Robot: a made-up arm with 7 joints.
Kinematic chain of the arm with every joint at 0, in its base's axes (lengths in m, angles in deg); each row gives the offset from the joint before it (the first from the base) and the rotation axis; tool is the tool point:
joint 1: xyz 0 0.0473 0 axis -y
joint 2: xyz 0 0.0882 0 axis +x
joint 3: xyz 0 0 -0.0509 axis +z
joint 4: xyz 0 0 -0.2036 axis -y
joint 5: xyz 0 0 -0.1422 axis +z
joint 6: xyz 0 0 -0.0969 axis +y
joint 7: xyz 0 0 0 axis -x
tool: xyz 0 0 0
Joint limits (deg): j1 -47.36..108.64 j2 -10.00..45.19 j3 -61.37..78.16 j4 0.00..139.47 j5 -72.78..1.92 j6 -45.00..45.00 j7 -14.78..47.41
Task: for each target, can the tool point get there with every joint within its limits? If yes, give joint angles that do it. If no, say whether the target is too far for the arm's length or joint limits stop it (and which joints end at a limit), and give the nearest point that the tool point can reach.
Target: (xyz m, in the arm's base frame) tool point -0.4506 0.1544 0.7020
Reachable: no: too far | nearest point 0.0068 0.2735 0.2268 | short by 0.670 m
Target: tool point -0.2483 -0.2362 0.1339
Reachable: no: joint limits stop it (at a limit: joint 1, joint 2, joint 3) | nearest point 0.0392 -0.0398 0.1056 | short by 0.349 m
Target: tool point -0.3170 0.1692 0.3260
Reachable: no: joint limits stop it (at a limit: joint 1, joint 2) | nearest point -0.0325 0.2550 0.1690 | short by 0.336 m
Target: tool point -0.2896 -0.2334 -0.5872
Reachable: no: too far | nearest point -0.1945 -0.0485 -0.3943 | short by 0.284 m
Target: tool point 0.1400 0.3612 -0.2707
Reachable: yes | joints -5.13 11.70 45.90 79.63 -67.06 5.16 21.09
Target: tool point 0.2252 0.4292 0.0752
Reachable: yes | joints 74.11 23.00 55.34 80.20 -13.55 -30.03 38.66
